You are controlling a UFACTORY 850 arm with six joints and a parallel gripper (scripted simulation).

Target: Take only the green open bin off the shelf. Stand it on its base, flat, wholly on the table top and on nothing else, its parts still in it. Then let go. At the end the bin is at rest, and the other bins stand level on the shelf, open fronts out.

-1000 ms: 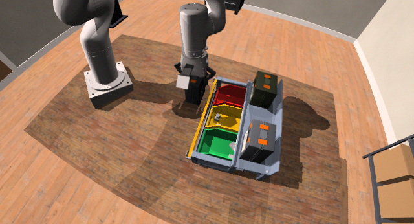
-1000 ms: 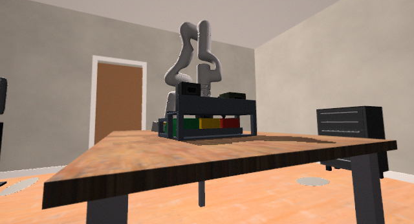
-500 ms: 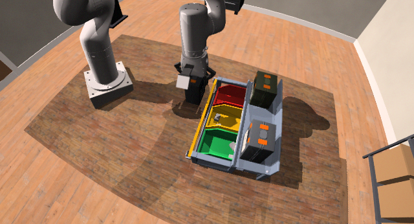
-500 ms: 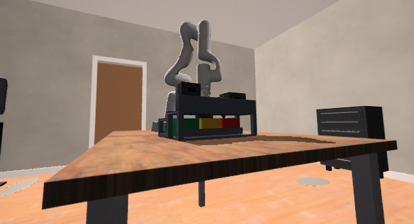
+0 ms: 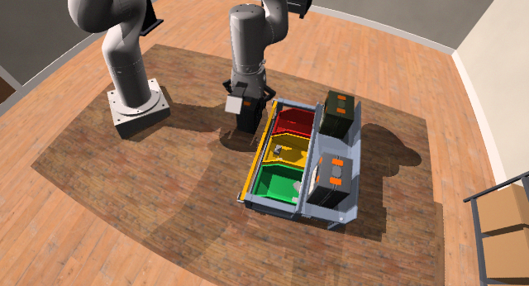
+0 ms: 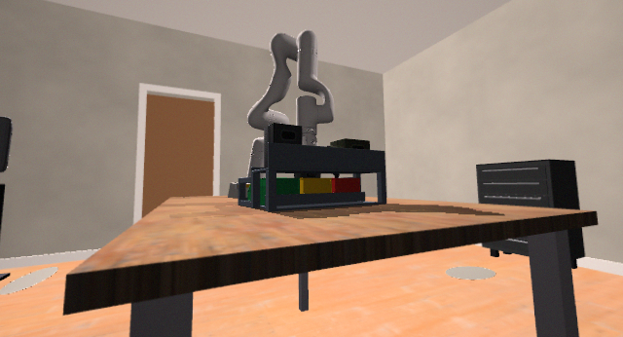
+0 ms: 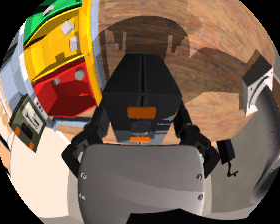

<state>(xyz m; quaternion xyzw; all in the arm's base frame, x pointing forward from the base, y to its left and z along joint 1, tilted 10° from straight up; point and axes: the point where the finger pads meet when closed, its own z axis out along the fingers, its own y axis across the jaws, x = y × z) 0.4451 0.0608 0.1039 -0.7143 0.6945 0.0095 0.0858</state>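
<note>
My hand is 80 mm short of the yellow bar, 110 mm to the left of it and 50 mm above it. Also, from my hand: red bin (180 mm ahead, 10 mm to the left, 60 mm below); yellow bin (180 mm ahead, 110 mm to the right, 60 mm below); green bin (190 mm ahead, 220 mm to the right, 60 mm below).
</note>
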